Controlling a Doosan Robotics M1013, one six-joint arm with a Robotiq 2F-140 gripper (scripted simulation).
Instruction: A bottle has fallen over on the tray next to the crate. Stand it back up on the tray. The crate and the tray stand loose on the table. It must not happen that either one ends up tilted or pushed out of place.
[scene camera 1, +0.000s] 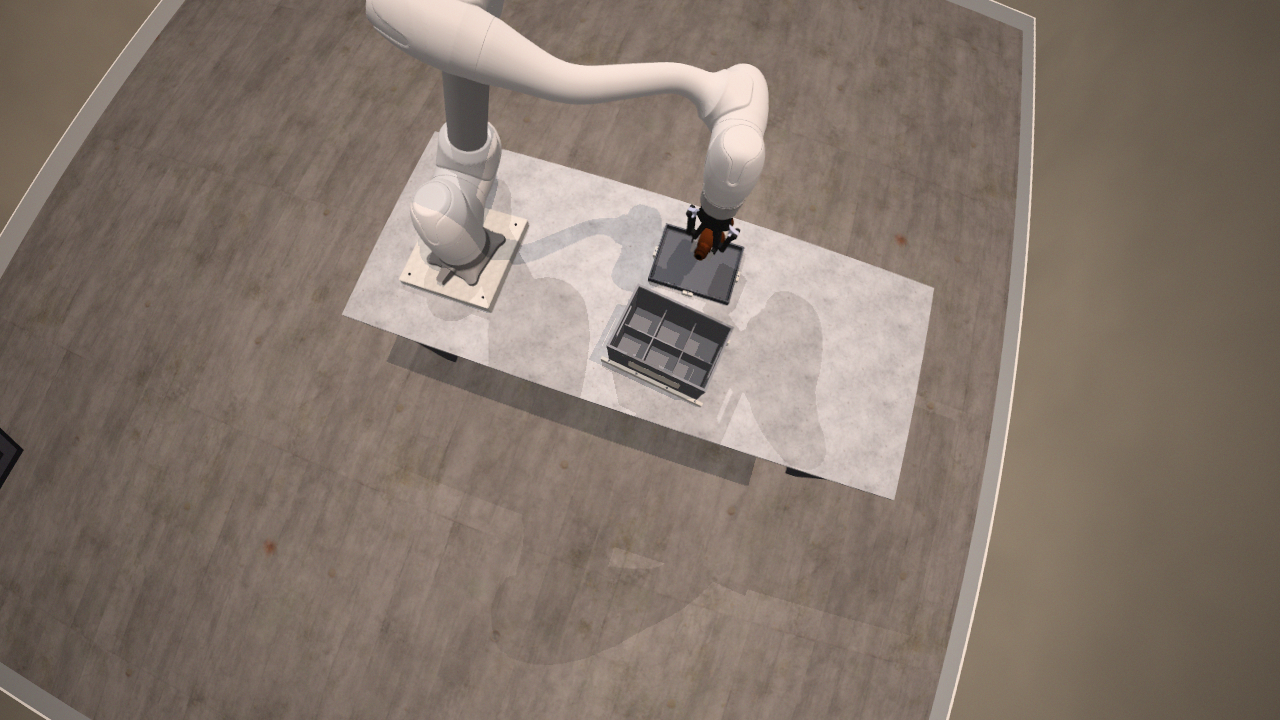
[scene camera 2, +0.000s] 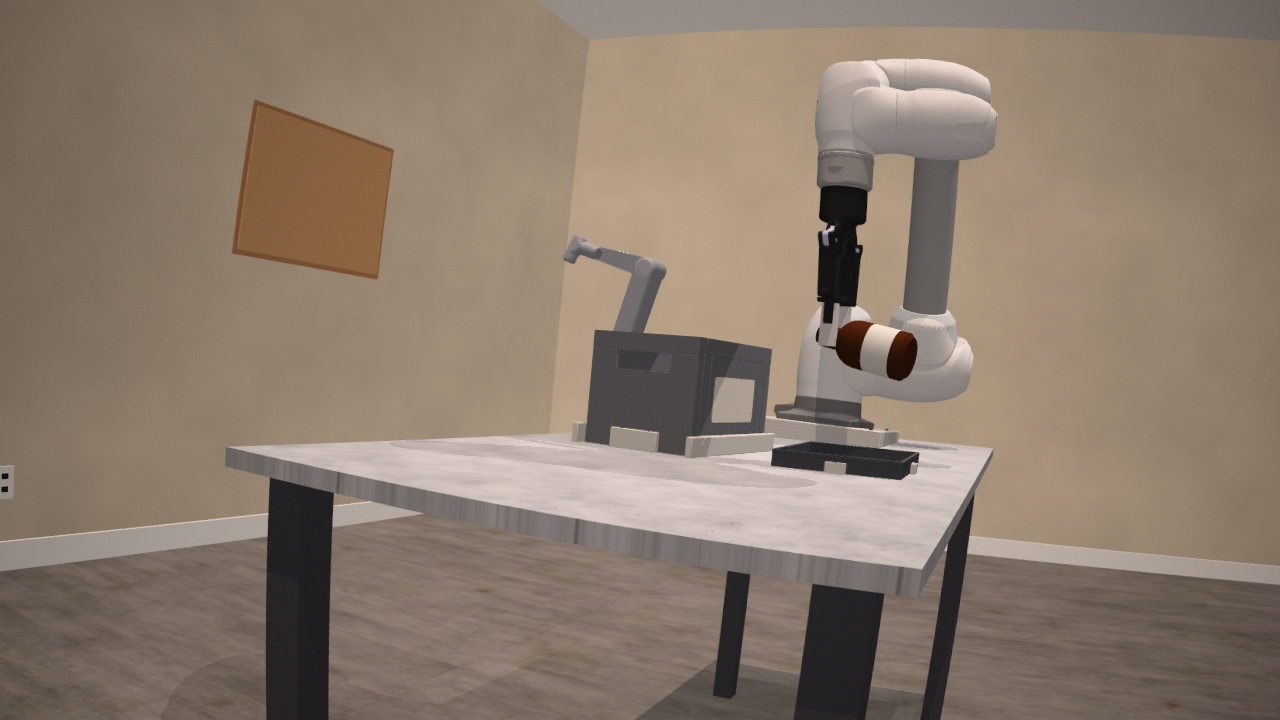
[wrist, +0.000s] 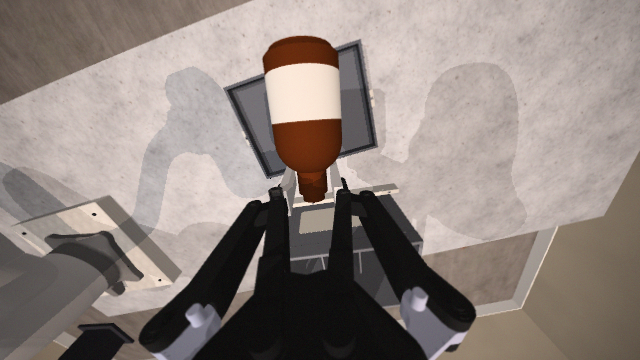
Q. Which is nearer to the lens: the bottle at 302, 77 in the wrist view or the dark tray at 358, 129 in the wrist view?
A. The bottle.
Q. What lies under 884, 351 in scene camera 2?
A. A bottle.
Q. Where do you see a dark tray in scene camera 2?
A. At 865, 462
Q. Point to my gripper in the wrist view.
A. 312, 172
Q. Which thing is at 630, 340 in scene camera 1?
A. A grey crate.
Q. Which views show my gripper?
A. Scene camera 1, scene camera 2 and the wrist view: all of them.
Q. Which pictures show the grey crate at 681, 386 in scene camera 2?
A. Scene camera 1, scene camera 2 and the wrist view: all of them.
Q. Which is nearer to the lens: the bottle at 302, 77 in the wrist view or the grey crate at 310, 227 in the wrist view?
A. The bottle.
